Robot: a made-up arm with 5 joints.
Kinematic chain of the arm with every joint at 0, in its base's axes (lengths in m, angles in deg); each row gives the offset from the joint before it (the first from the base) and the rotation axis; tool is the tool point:
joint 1: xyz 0 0 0.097 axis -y
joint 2: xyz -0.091 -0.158 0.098 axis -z
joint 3: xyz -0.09 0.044 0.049 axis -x
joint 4: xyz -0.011 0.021 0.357 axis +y
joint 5: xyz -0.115 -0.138 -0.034 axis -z
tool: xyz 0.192 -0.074 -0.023
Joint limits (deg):
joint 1: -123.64..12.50
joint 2: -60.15..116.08
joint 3: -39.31..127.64
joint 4: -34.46..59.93
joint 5: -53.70..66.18
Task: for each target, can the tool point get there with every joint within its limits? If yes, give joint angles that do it. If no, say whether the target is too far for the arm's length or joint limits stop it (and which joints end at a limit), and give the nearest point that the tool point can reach.
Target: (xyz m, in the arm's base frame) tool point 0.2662 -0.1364 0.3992
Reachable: yes | joints -24.92 101.71 57.59 36.96 -20.17
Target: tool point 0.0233 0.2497 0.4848
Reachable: yes | joints -17.36 18.16 98.33 42.80 30.08
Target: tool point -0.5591 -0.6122 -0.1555
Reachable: no: joint limits stop it (at a limit: joint 1, joint 3, joint 5) | nearest point -0.4406 -0.4468 0.1671 | short by 0.381 m
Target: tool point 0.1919 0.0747 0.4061
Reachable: yes | joints -23.96 35.52 70.11 9.17 -19.31
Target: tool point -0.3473 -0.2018 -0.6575
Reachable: no: joint limits stop it (at a limit: joint 1, joint 3, joint 4, joint 5) | nearest point -0.1643 -0.1872 -0.4139 | short by 0.305 m
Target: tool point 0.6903 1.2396 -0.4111
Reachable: no: too far | nearest point 0.3608 0.3838 -0.0951 | short by 0.970 m
